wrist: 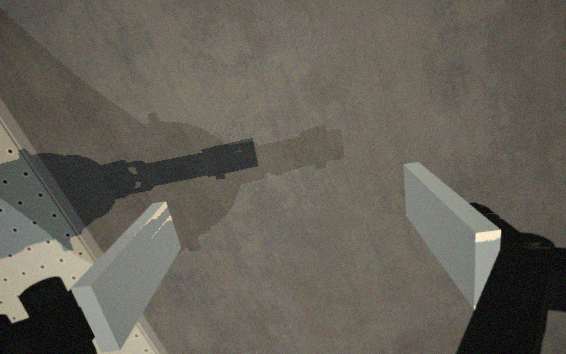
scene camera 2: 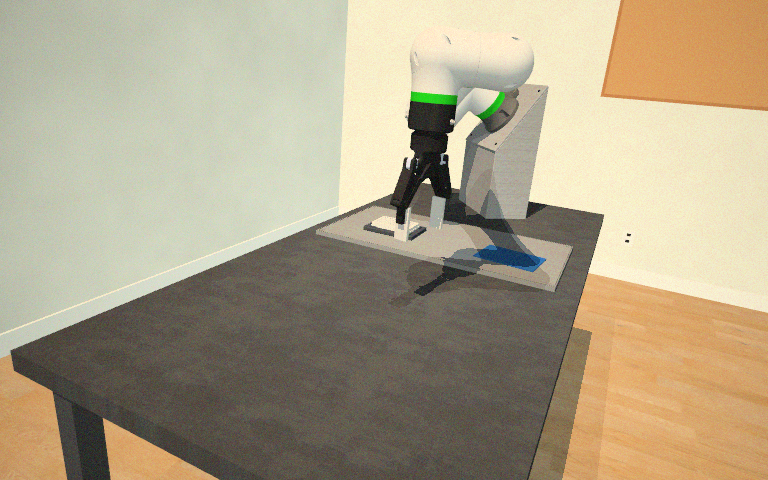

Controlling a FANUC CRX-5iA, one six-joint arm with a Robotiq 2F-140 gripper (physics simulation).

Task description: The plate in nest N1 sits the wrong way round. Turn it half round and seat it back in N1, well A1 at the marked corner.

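Observation:
The white plate (scene camera 2: 384, 221) lies in a low dark nest (scene camera 2: 376, 229) on the left part of the light board. Its wells and the marked corner are too small to make out, and the plate does not show in the wrist view. My gripper (scene camera 2: 419, 225) (wrist: 285, 208) is open, pointing down, with nothing between its pale fingers. In the scene view one finger overlaps the plate's right part and hides some of it. In the wrist view the fingers hang over the dark table beside the board's edge.
The light board (scene camera 2: 348, 227) (wrist: 49, 257) has small holes. A blue rectangle (scene camera 2: 512, 258) lies on its right part. The arm's grey pedestal (scene camera 2: 509, 183) stands behind the board. The dark table (scene camera 2: 317, 339) (wrist: 325, 280) bears the arm's shadow.

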